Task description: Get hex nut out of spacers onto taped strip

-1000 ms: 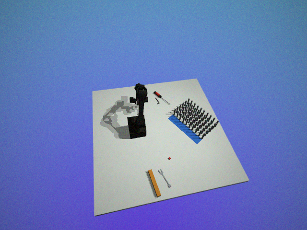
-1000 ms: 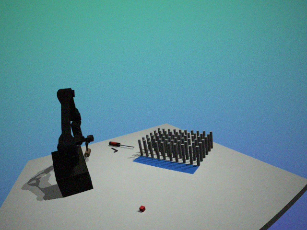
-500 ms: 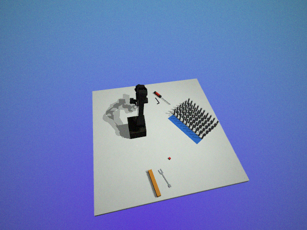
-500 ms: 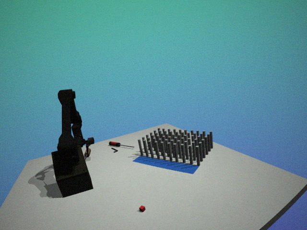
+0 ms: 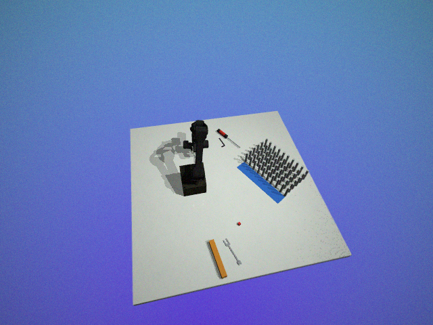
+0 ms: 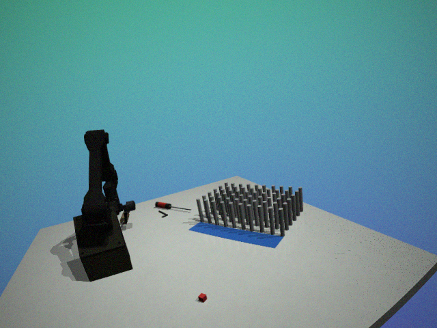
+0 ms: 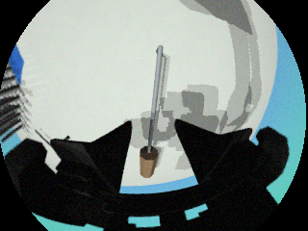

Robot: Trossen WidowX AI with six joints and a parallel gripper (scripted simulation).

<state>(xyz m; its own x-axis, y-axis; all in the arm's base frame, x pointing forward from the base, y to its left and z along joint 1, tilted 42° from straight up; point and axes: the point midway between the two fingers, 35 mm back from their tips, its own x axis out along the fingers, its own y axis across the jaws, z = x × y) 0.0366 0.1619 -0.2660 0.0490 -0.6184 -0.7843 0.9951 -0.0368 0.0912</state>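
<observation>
Now: the grey rod tool 20 mm to the left of my gripper tip and 20 mm below it. Also, from my gripper tip: grey wrench (130 mm ahead, 780 mm to the right, 30 mm below); then blue taped strip (430 mm ahead, 320 mm to the right, 30 mm below); then small red cube (210 mm ahead, 620 mm to the right, 20 mm below).
</observation>
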